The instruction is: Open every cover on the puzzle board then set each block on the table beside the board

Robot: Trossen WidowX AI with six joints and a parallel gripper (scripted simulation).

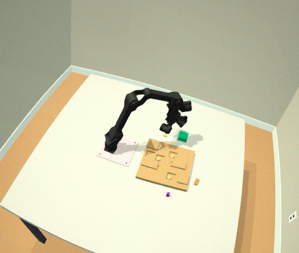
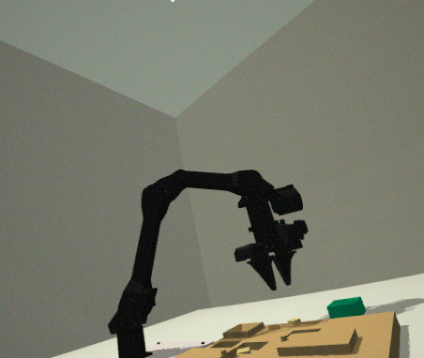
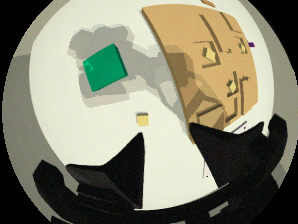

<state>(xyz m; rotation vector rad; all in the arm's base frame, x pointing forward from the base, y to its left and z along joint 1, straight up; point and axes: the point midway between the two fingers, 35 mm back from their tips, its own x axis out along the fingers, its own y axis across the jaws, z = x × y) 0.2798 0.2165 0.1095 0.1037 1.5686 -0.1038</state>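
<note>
Now: gripper tip 100 mm short of the green block, 70 mm above it and 60 mm to the right of it. Also, from my gripper tip: purple block 380 mm to the right, 130 mm ahead, 70 mm below; then orange block 260 mm ahead, 240 mm to the right, 80 mm below.
</note>
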